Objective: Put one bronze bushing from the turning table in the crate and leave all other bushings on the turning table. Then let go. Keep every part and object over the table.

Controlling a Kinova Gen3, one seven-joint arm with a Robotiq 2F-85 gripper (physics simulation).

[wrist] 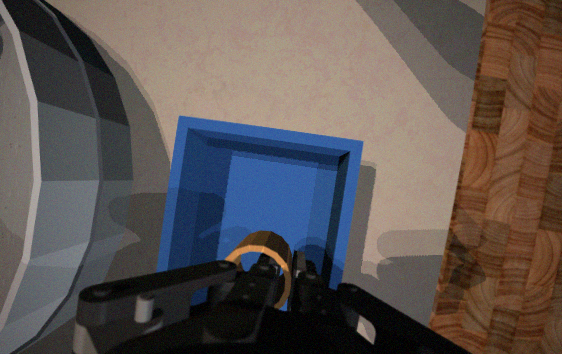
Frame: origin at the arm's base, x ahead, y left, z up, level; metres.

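Seen in the pictures: gripper, fingertip midpoint: (286, 263).
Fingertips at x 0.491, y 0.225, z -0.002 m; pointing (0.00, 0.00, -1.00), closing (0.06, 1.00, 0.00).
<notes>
A point is followed by its place in that frame.
The bronze bushing (269, 239) {y 0.214, x 0.471, z 0.017 m} is a short hollow ring at the lower middle of the wrist view. My gripper (286, 263) {y 0.225, x 0.491, z -0.002 m} is shut on its wall, with one finger inside the ring and the other outside. The bushing appears over the near part of the blue crate (270, 131) {y 0.202, x 0.399, z -0.028 m}, above its floor. The crate is an open rectangular box; its near end is hidden by the gripper. Part of the grey turning table (67, 215) {y 0.051, x 0.481, z -0.012 m} shows at the left, with its faceted outer wall and pale rim. No other bushings show in this view.
The beige table top (280, 65) {y 0.199, x 0.322, z -0.078 m} lies around the crate. Its right edge borders a wood-block floor (505, 165). The turning table's curved wall stands close to the crate's left side. Dark shadows fall at the upper right and beside the crate.
</notes>
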